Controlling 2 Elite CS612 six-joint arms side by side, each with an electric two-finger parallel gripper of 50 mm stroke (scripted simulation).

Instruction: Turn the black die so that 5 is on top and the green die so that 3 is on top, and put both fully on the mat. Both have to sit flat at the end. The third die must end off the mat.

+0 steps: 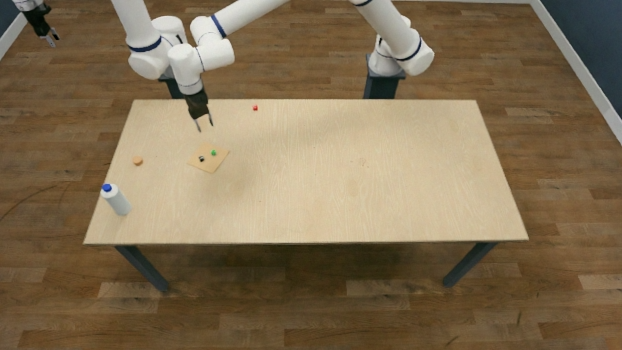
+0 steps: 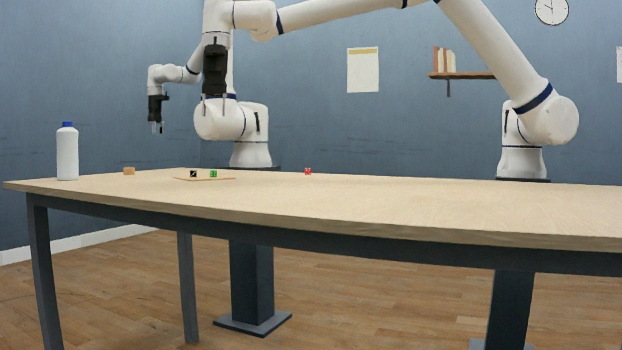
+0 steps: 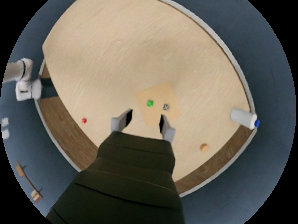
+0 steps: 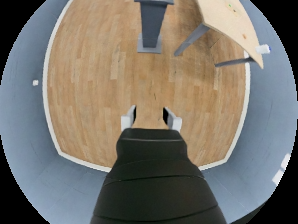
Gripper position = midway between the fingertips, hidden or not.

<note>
I see my left gripper (image 2: pixel 213 116), my right gripper (image 4: pixel 149 111), a tan mat (image 3: pixel 160 94) and a white bottle (image 2: pixel 67 137).
My left gripper is seen too in image 3 (image 3: pixel 146 117).
</note>
